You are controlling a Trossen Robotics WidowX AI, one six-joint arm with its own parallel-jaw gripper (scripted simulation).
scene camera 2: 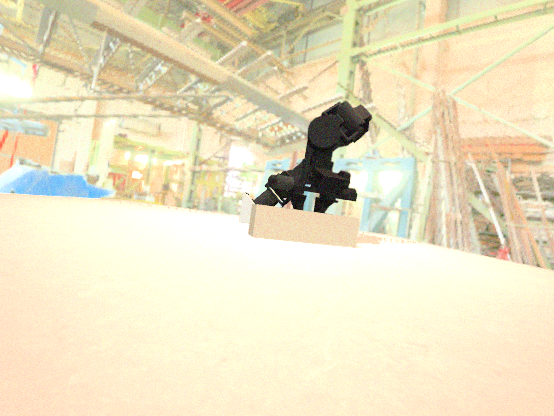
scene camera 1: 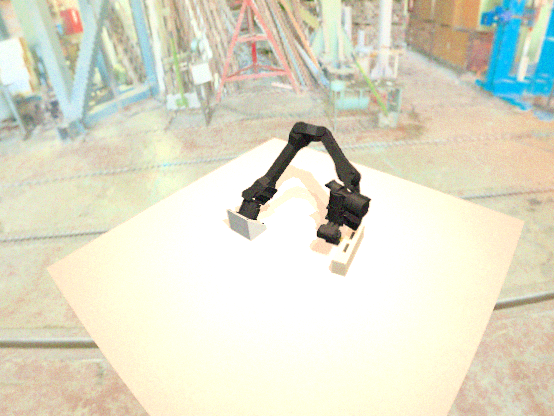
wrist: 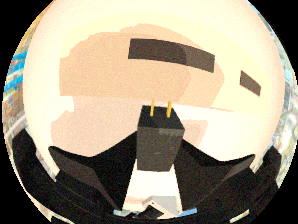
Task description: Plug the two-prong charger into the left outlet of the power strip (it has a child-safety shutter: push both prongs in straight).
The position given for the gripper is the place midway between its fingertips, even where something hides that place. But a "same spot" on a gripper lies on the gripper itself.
gripper: scene camera 2; scene camera 1 332,238; wrist
same spot on gripper: (wrist: 100,182) = (scene camera 2: 325,199)
